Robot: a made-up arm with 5 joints.
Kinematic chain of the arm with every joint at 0, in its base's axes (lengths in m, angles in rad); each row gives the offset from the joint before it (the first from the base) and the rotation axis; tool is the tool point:
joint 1: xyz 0 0 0.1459 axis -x
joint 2: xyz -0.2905 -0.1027 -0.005 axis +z
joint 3: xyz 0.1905 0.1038 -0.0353 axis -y
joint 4: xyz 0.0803 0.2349 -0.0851 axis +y
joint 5: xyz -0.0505 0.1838 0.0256 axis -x
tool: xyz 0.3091 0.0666 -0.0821
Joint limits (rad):
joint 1: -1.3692..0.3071
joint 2: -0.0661..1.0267
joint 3: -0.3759..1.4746
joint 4: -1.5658..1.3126
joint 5: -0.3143..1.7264
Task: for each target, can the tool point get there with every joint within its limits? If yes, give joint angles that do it. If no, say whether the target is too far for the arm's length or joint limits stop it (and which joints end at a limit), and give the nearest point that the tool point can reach.
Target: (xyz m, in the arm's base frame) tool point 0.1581 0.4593 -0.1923
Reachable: yes | joints 0.0681 0.0268 0.2297 0.8248 0.1974
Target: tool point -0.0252 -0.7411 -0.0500
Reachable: no: joint limits stop it (at a limit: joint 1, joint 2, joint 3, joint 5) | nearest point 0.0193 -0.2238 0.5068 | short by 0.761 m
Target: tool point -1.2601 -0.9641 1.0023
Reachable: no: too far | nearest point -0.6848 -0.1985 0.6217 | short by 1.031 m
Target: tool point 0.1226 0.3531 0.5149
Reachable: yes | joints -0.7629 0.1067 -0.1293 -1.0262 0.2632
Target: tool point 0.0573 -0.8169 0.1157
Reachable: no: joint limits stop it (at a limit: joint 1, joint 2, joint 3, joint 5) | nearest point 0.0440 -0.2230 0.5050 | short by 0.710 m
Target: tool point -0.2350 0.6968 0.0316
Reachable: yes | joints 0.1791 0.6836 0.5408 0.0127 -0.0351
